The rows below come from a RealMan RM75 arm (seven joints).
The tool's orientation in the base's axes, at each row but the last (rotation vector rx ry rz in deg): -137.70, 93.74, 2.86; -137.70, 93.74, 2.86; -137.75, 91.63, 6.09; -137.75, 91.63, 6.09; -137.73, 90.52, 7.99; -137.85, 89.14, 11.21; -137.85, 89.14, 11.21; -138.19, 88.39, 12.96; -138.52, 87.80, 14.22
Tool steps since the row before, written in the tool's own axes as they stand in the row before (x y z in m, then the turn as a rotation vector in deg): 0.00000, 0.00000, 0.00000, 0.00, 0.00, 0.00; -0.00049, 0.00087, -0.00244, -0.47, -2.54, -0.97; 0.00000, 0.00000, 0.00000, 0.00, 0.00, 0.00; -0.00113, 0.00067, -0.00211, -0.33, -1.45, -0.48; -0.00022, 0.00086, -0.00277, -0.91, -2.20, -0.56; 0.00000, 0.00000, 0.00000, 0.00, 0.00, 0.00; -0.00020, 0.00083, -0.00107, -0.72, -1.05, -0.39; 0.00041, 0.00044, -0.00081, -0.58, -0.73, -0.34; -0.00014, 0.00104, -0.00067, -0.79, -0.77, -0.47
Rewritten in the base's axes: 0.00000, 0.00000, 0.00000, 0.00, 0.00, 0.00; -0.00124, -0.00037, 0.00230, 2.06, 1.11, 1.46; 0.00000, 0.00000, 0.00000, 0.00, 0.00, 0.00; -0.00122, 0.00025, 0.00215, 1.16, 0.71, 0.77; -0.00105, -0.00087, 0.00257, 1.61, 1.48, 1.10; 0.00000, 0.00000, 0.00000, 0.00, 0.00, 0.00; -0.00087, -0.00046, 0.00095, 0.64, 0.92, 0.72; -0.00024, -0.00078, 0.00060, 0.41, 0.69, 0.58; -0.00100, -0.00051, 0.00054, 0.36, 0.84, 0.77
